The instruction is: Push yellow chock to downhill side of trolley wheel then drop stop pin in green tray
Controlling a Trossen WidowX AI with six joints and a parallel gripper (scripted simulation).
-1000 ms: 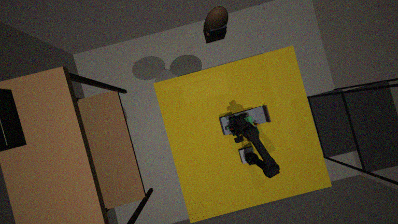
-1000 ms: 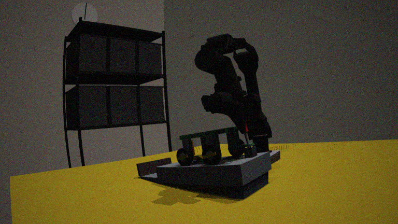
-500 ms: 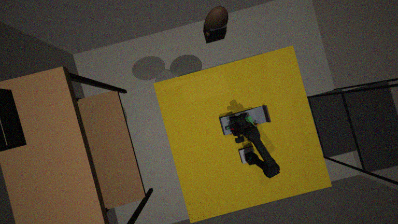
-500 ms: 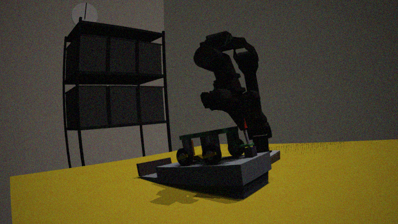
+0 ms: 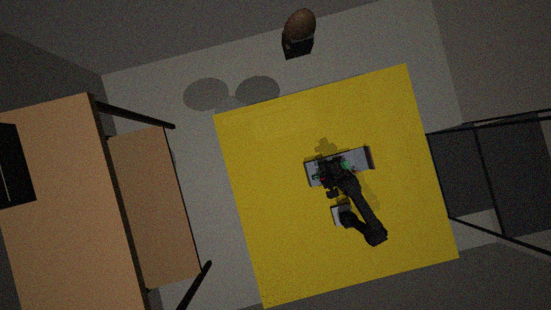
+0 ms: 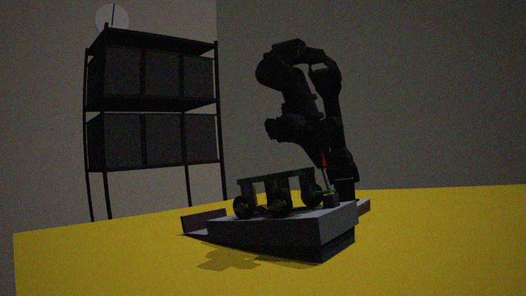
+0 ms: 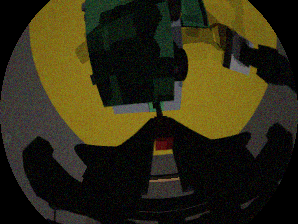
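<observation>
Now: the chock 200 mm to the right of my gripper tip, 80 mm below it and 10 mm ahead of it. The rest, counted from my gripper tip: trolley (90 mm to the right, 50 mm below, 40 mm ahead); then low stop lip (350 mm to the right, 130 mm below, 80 mm ahead); then red-headed stop pin (right at my gripper tip).
</observation>
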